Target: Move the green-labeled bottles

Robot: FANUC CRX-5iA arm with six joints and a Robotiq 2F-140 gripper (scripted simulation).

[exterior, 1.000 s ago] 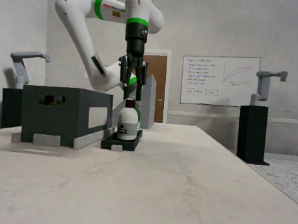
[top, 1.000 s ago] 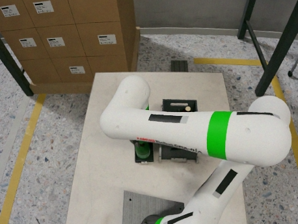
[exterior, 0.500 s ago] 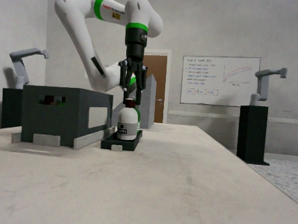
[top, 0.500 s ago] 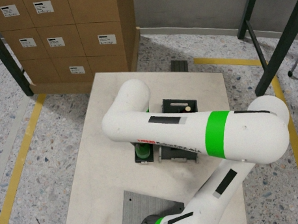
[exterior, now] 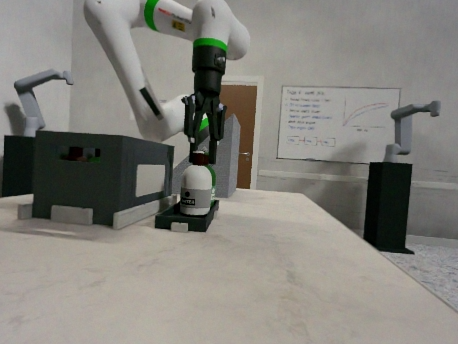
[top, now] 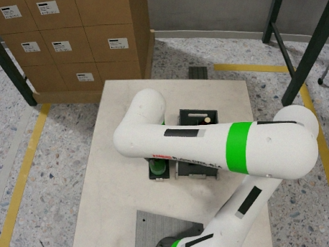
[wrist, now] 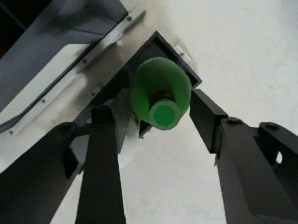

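The white-labeled bottle is 9 cm ahead of my hand and 8 cm below it. Also, from my hand: dark crate (20 cm to the right, 9 cm ahead, 8 cm below); then dark tray (15 cm below, 9 cm ahead).
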